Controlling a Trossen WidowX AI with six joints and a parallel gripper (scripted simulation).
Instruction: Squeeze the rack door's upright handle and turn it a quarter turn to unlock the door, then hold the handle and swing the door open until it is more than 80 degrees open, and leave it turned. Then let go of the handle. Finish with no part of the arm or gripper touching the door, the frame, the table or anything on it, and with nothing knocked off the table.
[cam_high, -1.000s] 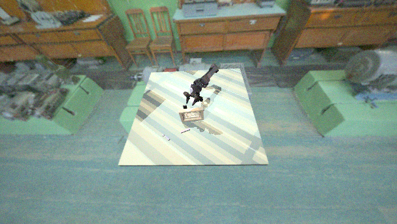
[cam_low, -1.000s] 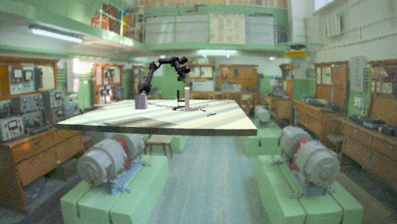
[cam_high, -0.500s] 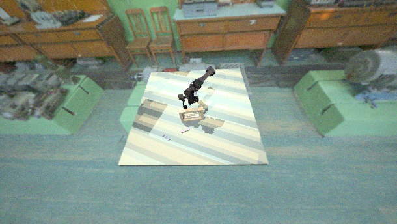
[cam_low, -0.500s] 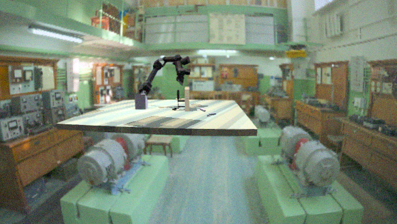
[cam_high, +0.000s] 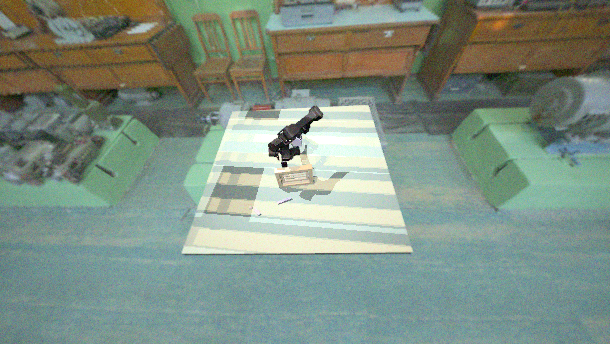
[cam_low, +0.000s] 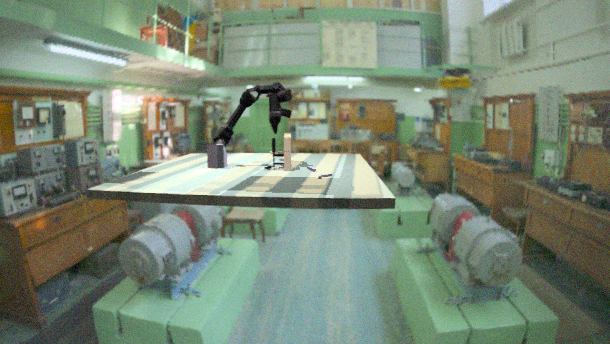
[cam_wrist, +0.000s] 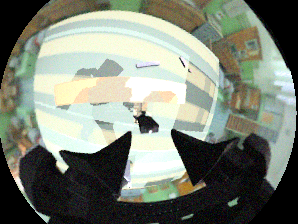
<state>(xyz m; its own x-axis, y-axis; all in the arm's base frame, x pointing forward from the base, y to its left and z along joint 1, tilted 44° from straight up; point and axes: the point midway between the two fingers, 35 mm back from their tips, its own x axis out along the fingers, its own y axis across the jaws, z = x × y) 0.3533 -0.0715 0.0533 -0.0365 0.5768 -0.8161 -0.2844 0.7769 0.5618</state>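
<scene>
The black upright handle lies 1 cm behind my gripper tip, 1 cm to the right of it and 9 cm below it. The rest, counted from my gripper tip: grey part (28 cm ahead, 15 cm to the right, 18 cm below).
</scene>
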